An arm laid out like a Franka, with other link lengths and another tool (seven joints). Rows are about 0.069 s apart.
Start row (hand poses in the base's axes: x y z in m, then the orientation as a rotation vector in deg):
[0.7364, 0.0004, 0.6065, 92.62, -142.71, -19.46]
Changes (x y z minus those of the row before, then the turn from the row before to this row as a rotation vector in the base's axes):
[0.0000, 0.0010, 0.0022, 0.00, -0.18, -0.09]
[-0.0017, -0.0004, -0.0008, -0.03, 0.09, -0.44]
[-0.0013, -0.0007, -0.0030, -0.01, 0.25, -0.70]
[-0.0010, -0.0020, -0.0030, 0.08, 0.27, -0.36]
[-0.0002, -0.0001, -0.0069, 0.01, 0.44, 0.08]
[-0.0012, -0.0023, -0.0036, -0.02, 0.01, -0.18]
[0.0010, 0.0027, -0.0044, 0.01, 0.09, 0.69]
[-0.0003, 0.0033, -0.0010, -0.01, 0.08, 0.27]
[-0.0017, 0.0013, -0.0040, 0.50, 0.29, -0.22]
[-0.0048, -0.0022, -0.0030, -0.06, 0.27, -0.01]
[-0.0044, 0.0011, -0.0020, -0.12, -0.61, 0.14]
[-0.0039, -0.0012, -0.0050, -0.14, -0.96, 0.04]
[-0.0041, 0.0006, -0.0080, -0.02, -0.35, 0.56]
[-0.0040, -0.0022, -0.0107, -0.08, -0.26, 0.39]
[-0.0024, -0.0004, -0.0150, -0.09, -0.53, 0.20]
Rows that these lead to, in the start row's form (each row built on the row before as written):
[0.7364, 0.0014, 0.6087, 92.62, -142.92, -19.34]
[0.7347, 0.0010, 0.6079, 92.03, -143.24, -19.42]
[0.7334, 0.0003, 0.6049, 91.05, -143.67, -19.67]
[0.7324, -0.0017, 0.6019, 90.49, -143.80, -20.01]
[0.7322, -0.0018, 0.5950, 90.34, -143.41, -20.32]
[0.7310, -0.0041, 0.5914, 90.11, -143.56, -20.32]
[0.7320, -0.0014, 0.5870, 90.89, -142.89, -20.30]
[0.7317, 0.0019, 0.5860, 91.16, -142.59, -20.31]
[0.7300, 0.0032, 0.5820, 90.92, -142.68, -21.20]
[0.7252, 0.0010, 0.5790, 90.73, -142.48, -21.31]
[0.7208, 0.0021, 0.5770, 91.20, -142.78, -20.71]
[0.7169, 0.0009, 0.5720, 91.75, -143.42, -19.84]
[0.7128, 0.0015, 0.5640, 92.61, -143.17, -19.49]
[0.7088, -0.0007, 0.5533, 93.19, -142.99, -19.15]
[0.7064, -0.0011, 0.5383, 93.70, -143.17, -18.62]

